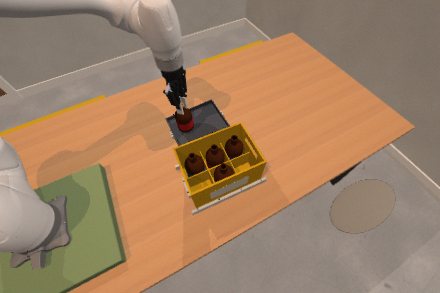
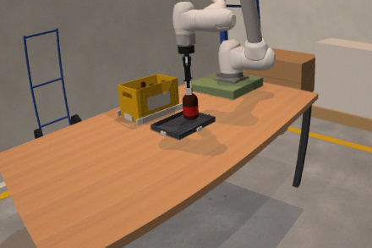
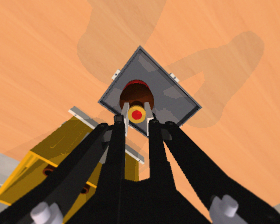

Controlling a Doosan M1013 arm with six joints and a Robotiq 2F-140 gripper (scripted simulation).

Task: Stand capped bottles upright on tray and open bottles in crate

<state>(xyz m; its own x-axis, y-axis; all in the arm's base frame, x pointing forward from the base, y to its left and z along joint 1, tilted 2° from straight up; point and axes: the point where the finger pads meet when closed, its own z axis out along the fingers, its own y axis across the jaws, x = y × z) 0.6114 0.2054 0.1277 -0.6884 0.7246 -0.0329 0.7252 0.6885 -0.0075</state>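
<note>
Right now my hand is 70 mm above the bottle. Round my hand: crate 40 mm ahead, 270 mm to the right, 90 mm below; tray 50 mm ahead, 160 mm below.
</note>
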